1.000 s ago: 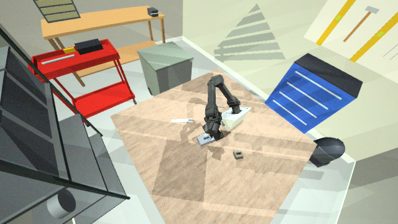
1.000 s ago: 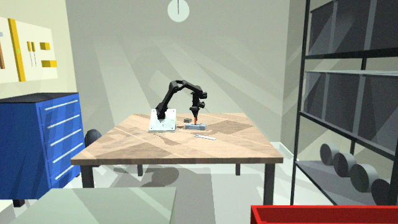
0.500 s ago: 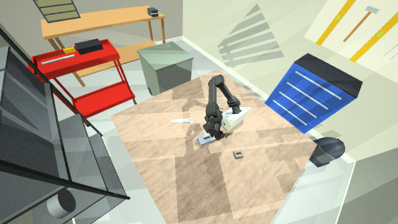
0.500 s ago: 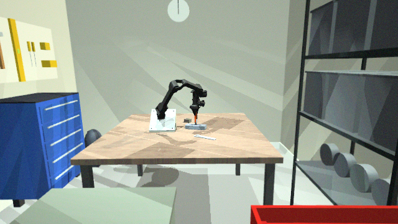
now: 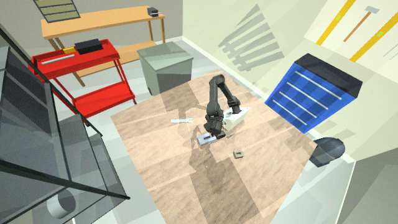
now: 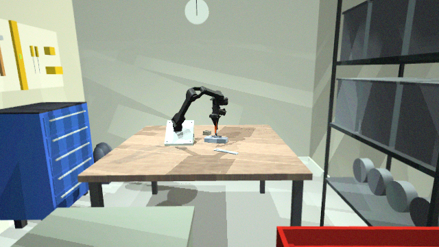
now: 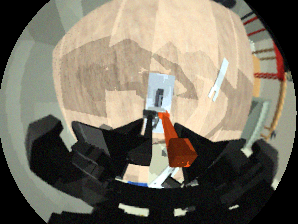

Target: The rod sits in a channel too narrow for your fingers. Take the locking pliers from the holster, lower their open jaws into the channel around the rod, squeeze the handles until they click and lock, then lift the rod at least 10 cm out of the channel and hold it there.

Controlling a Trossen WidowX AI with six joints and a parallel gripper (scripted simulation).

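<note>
My gripper tip is 1 cm to the left of the light blue channel block and 12 cm above it. Also, from my gripper tip: flat silver wrench (3 cm ahead, 26 cm to the right, 13 cm below); then grey holster (7 cm behind, 23 cm to the left, 12 cm below).
</note>
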